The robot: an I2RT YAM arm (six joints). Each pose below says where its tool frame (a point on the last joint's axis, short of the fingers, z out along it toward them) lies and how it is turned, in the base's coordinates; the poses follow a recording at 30 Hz.
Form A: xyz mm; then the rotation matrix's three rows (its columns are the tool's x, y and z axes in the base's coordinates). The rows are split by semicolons.
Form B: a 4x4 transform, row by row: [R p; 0 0 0 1], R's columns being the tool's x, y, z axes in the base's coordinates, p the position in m. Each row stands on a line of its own. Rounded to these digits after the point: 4 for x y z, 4 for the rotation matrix.
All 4 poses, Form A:
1: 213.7 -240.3 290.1; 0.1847 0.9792 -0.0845; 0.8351 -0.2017 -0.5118; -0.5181 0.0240 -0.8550
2: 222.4 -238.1 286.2; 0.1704 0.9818 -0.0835; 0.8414 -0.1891 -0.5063; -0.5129 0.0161 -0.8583
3: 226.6 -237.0 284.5; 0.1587 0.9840 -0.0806; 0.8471 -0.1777 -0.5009; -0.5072 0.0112 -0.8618
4: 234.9 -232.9 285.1; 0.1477 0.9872 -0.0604; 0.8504 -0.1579 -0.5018; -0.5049 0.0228 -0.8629
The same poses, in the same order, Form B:
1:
0.1847 0.9792 -0.0845 0.2137
0.8351 -0.2017 -0.5118 -0.2403
-0.5181 0.0240 -0.8550 0.2901
0 0 0 1

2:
0.1704 0.9818 -0.0835 0.2224
0.8414 -0.1891 -0.5063 -0.2381
-0.5129 0.0161 -0.8583 0.2862
0 0 0 1

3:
0.1587 0.9840 -0.0806 0.2266
0.8471 -0.1777 -0.5009 -0.2370
-0.5072 0.0112 -0.8618 0.2845
0 0 0 1

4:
0.1477 0.9872 -0.0604 0.2349
0.8504 -0.1579 -0.5018 -0.2329
-0.5049 0.0228 -0.8629 0.2851
0 0 0 1

